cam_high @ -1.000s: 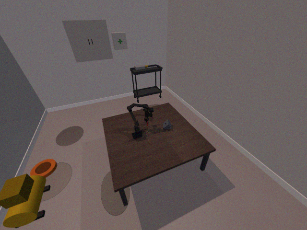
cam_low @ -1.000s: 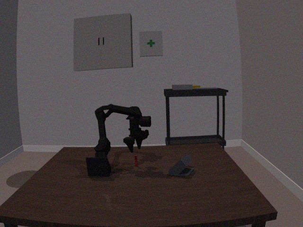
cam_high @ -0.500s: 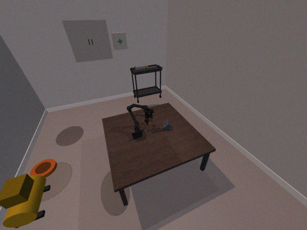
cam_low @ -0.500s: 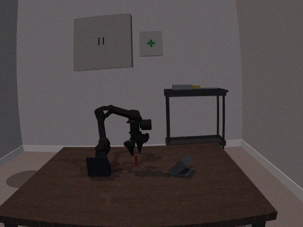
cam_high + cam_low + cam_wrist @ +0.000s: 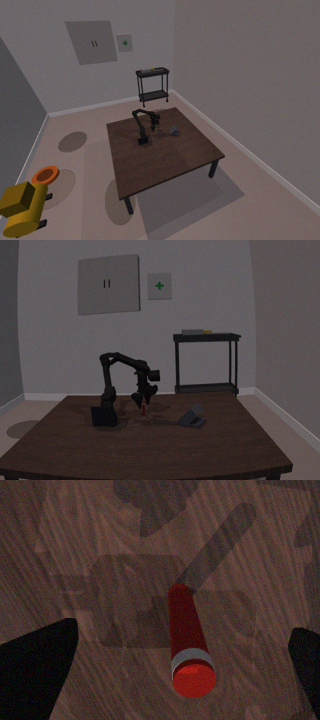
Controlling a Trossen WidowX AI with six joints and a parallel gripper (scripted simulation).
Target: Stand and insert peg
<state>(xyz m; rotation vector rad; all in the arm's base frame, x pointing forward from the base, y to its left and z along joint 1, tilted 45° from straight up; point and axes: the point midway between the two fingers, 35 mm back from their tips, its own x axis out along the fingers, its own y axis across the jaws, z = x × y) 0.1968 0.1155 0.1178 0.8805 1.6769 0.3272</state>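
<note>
Right now my gripper tip is right at the red peg. From my gripper tip the other things lie so: grey sloped panel: 280 mm ahead, 120 mm to the right, 20 mm below.
</note>
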